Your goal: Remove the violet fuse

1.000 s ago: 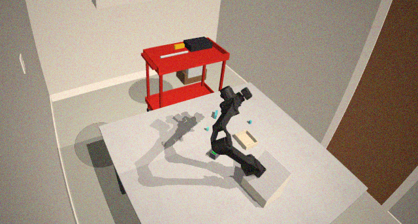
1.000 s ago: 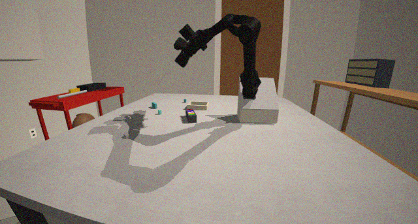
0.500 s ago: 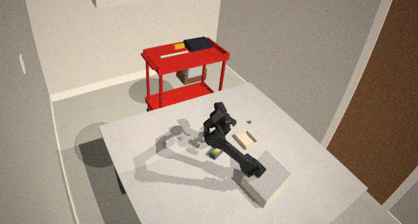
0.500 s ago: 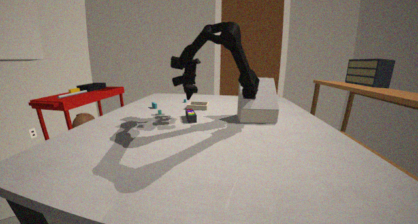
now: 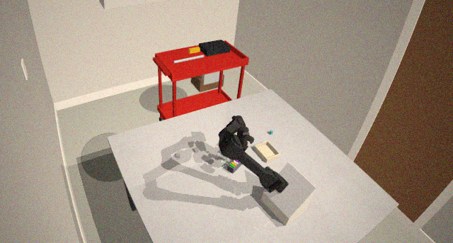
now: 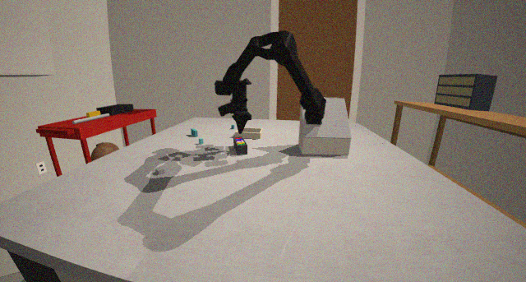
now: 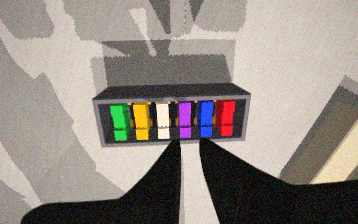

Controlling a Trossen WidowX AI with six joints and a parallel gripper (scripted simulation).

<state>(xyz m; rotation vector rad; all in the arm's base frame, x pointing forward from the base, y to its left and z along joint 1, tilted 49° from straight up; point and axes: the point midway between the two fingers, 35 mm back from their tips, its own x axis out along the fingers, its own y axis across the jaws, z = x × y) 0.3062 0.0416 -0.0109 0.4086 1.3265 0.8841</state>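
Right now my gripper tip is 21 cm to the left of the shallow tan tray, 7 cm above it and 1 cm past it.
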